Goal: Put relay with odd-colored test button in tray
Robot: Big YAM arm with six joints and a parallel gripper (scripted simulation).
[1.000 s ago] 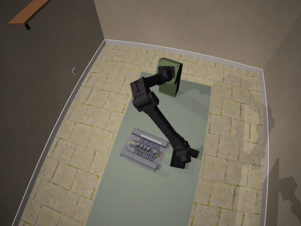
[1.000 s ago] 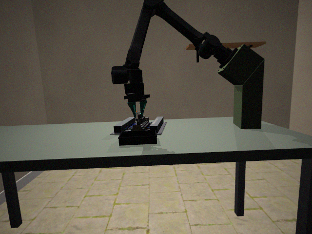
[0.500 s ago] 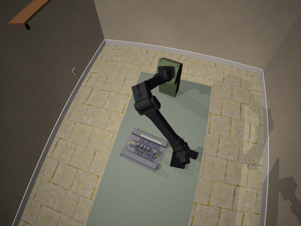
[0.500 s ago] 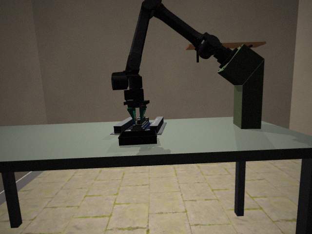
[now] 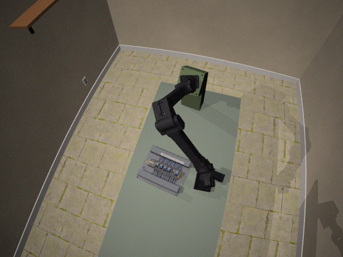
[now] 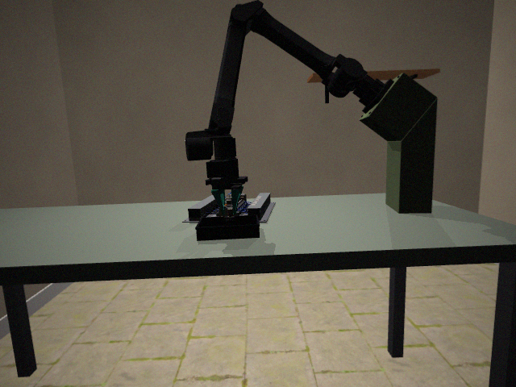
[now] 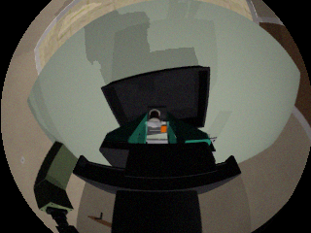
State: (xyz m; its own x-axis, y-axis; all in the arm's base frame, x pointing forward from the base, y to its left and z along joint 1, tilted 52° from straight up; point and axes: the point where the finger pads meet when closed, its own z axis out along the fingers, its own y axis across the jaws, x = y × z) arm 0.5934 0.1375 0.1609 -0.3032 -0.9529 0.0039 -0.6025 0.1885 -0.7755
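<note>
Right now my hand is 4 cm above the black tray. Also, from my hand: grey socket panel 27 cm to the right, 8 cm behind, 6 cm below.
</note>
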